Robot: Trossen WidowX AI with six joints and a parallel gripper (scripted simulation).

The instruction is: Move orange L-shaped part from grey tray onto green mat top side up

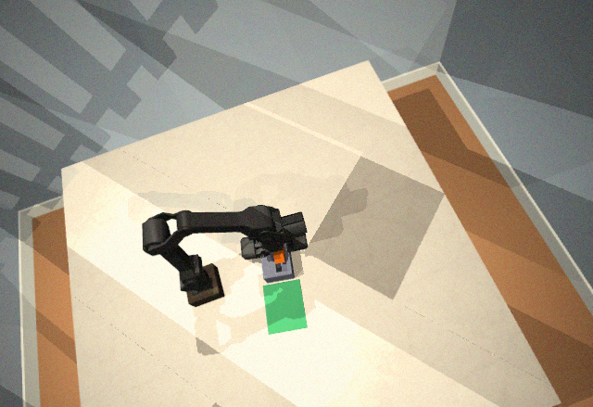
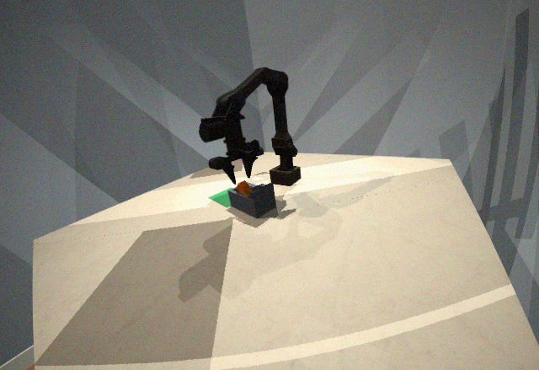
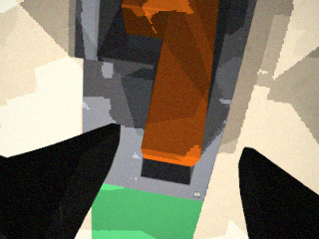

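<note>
Right now my gripper tip is 60 mm above the orange L-shaped part, 40 mm to the right of it and 10 mm past it. Also, from my gripper tip: green mat (130 mm to the right, 120 mm below, 60 mm behind).
</note>
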